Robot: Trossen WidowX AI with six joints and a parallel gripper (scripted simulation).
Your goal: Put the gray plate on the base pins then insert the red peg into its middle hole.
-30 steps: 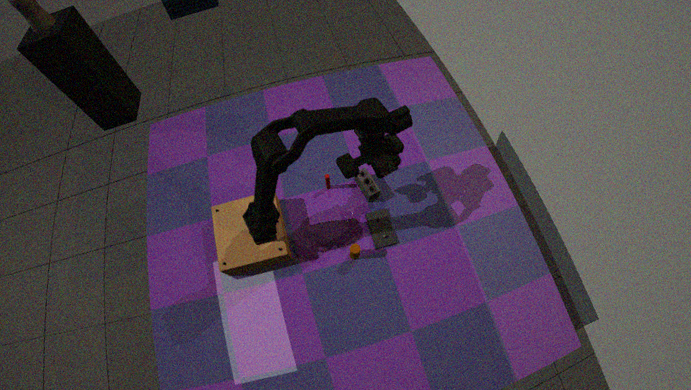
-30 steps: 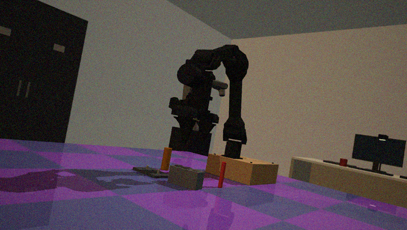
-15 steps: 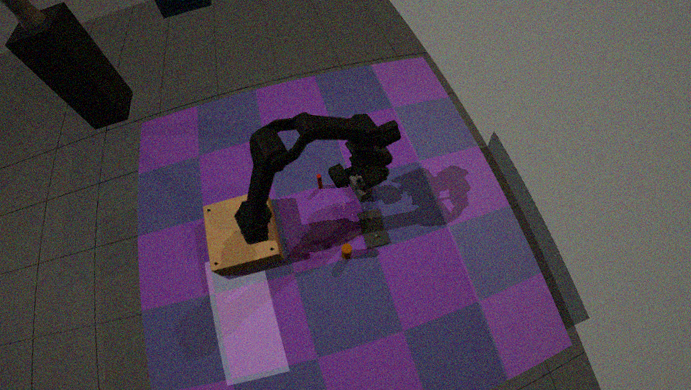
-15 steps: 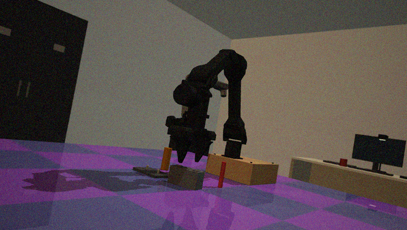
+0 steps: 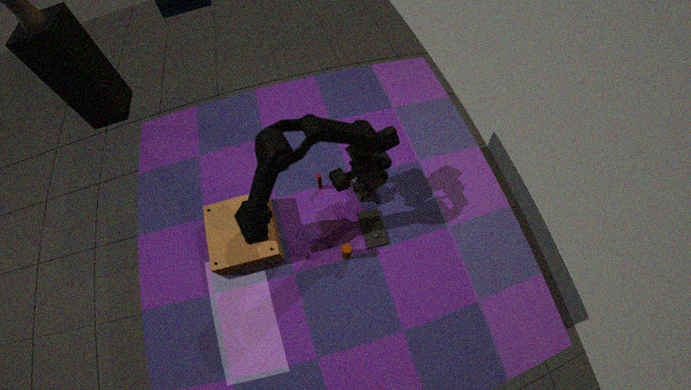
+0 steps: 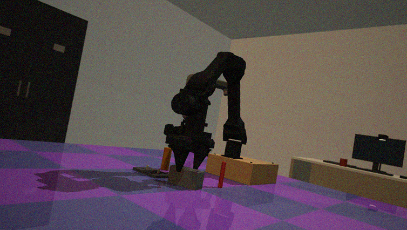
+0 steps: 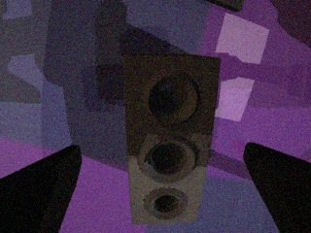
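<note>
My gripper tip is 10 mm above the gray plate. The rest, counted from my gripper tip: base 10 mm ahead, 150 mm to the right, 30 mm below; then red peg 120 mm behind, 30 mm to the left; then orange peg 100 mm behind, 210 mm to the right.
</note>
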